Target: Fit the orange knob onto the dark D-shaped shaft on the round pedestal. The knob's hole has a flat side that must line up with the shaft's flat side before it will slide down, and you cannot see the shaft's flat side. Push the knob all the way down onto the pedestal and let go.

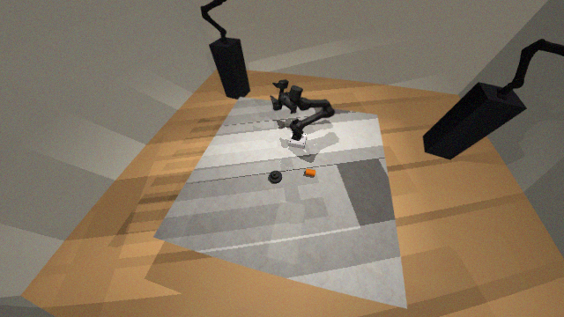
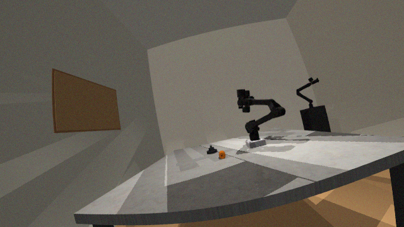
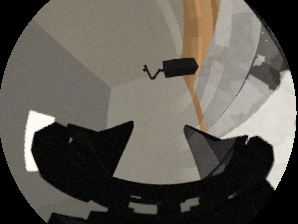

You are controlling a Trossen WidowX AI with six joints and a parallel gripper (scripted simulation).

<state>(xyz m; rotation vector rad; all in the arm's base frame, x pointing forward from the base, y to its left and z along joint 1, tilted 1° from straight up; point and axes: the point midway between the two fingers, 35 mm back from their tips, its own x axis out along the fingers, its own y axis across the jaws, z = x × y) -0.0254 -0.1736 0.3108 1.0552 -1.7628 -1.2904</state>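
Right now my gripper tip is 39 cm to the right of the orange knob, 34 cm above it and 28 cm short of it. The rest, counted from my gripper tip: dark round pedestal: 39 cm ahead, 33 cm below, 19 cm to the left.
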